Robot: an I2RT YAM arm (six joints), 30 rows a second.
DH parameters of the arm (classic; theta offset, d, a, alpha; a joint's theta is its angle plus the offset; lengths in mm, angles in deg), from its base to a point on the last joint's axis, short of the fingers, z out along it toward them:
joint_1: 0 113.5 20 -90
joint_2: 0 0 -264 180
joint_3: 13.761 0 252.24 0
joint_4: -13.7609 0 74 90
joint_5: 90 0 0 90
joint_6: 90 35.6 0 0
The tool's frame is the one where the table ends.
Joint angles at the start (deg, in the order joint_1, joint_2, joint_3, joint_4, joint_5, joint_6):
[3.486 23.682 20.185 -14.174 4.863 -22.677]
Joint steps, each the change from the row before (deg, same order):
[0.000 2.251 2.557 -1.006 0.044 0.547]
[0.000 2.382 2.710 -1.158 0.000 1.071]
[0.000 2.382 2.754 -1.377 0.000 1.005]
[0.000 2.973 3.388 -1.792 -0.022 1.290]
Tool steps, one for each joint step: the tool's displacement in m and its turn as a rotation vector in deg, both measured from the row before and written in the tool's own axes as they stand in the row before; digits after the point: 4 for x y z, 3 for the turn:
[-0.0094 -0.0039 0.0006 -0.225 0.662 0.487]
[-0.0098 -0.0039 0.0010 -0.304 0.769 1.000]
[-0.0096 -0.0036 0.0011 -0.352 0.938 0.919]
[-0.0116 -0.0041 0.0018 -0.477 1.287 1.172]

